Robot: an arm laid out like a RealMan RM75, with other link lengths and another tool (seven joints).
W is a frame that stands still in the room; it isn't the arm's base.
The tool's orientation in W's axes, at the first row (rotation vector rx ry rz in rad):
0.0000 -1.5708 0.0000
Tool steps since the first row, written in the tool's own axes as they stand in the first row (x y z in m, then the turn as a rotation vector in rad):
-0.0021 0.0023 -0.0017 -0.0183 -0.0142 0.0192
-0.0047 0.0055 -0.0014 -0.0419 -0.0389 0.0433
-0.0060 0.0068 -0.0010 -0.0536 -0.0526 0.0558
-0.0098 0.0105 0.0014 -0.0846 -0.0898 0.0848
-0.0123 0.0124 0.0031 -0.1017 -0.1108 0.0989
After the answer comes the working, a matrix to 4 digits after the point.
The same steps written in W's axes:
0.0017 0.0023 -0.0021 -0.0192 -0.0142 -0.0183
0.0014 0.0055 -0.0047 -0.0433 -0.0389 -0.0419
0.0010 0.0068 -0.0060 -0.0558 -0.0526 -0.0536
-0.0014 0.0105 -0.0098 -0.0848 -0.0898 -0.0846
-0.0031 0.0124 -0.0123 -0.0989 -0.1108 -0.1017

The tool's axes in the first row as the columns of a matrix, in W's axes (rounded; the answer above uses it unrounded):
0.0000 0.0000 -1.0000
0.0000 1.0000 0.0000
1.0000 0.0000 0.0000

